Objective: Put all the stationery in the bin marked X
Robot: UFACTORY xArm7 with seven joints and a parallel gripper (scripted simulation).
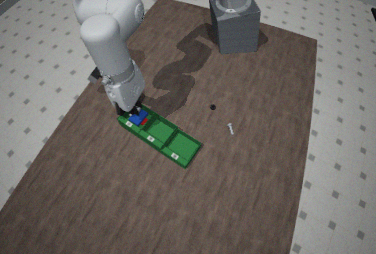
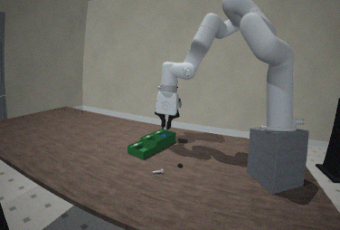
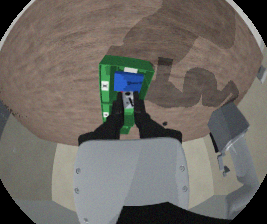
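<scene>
The white-grey piece is 1 cm below my hand. Round my hand: blue block 6 cm below; then red block 1 cm to the right, 8 cm below; then green three-compartment bin 4 cm ahead, 8 cm to the left, 7 cm below.
</scene>
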